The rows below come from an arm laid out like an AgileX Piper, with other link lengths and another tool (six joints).
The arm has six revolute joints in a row. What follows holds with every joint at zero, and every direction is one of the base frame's. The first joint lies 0.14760 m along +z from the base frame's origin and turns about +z. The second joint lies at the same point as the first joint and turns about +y. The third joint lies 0.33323 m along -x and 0.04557 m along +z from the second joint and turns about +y. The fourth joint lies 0.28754 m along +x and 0.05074 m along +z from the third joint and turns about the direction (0.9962, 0, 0.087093). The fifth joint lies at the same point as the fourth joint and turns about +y. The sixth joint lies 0.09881 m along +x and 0.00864 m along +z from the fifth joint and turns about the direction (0.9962, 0, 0.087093). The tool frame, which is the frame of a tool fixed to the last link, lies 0.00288 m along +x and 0.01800 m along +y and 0.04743 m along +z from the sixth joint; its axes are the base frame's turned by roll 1.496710, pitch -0.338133 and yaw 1.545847 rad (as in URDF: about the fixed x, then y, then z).
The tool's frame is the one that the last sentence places.
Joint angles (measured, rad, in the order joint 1, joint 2, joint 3, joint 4, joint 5, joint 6), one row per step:
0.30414 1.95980 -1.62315 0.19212 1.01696 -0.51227
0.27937 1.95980 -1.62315 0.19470 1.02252 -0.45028
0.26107 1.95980 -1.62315 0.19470 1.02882 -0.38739
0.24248 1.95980 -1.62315 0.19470 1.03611 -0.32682
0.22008 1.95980 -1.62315 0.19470 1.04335 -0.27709
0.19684 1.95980 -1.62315 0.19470 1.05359 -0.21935
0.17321 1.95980 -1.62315 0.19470 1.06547 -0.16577
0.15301 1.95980 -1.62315 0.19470 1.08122 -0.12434
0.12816 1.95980 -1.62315 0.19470 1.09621 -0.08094
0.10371 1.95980 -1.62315 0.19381 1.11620 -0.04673
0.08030 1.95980 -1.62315 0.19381 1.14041 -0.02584
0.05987 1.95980 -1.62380 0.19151 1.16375 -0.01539
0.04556 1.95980 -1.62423 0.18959 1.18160 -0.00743
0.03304 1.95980 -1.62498 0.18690 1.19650 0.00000
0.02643 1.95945 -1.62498 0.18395 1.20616 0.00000
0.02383 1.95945 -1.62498 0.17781 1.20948 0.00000
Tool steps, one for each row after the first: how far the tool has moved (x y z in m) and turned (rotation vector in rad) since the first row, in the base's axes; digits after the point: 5 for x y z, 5 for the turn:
0.00709 -0.01347 0.00007 0.01603 0.02111 -0.08261
0.01253 -0.02431 -0.00012 0.02973 0.04209 -0.15893
0.01750 -0.03551 -0.00046 0.04262 0.06313 -0.23330
0.02233 -0.04848 -0.00089 0.05309 0.08119 -0.30138
0.02686 -0.06240 -0.00158 0.06462 0.10361 -0.37751
0.03066 -0.07657 -0.00245 0.07464 0.12628 -0.45001
0.03287 -0.08862 -0.00361 0.08015 0.14968 -0.50722
0.03533 -0.10324 -0.00475 0.08669 0.17244 -0.57117
0.03657 -0.11736 -0.00624 0.08844 0.19738 -0.62533
0.03661 -0.13025 -0.00790 0.08642 0.22376 -0.66547
0.03606 -0.14125 -0.00926 0.08046 0.24582 -0.69243
0.03537 -0.14898 -0.01030 0.07567 0.26280 -0.71172
0.03478 -0.15582 -0.01105 0.07111 0.27639 -0.72901
0.03407 -0.15935 -0.01153 0.06585 0.28398 -0.73398
0.03382 -0.16113 -0.01191 0.05920 0.28478 -0.73546

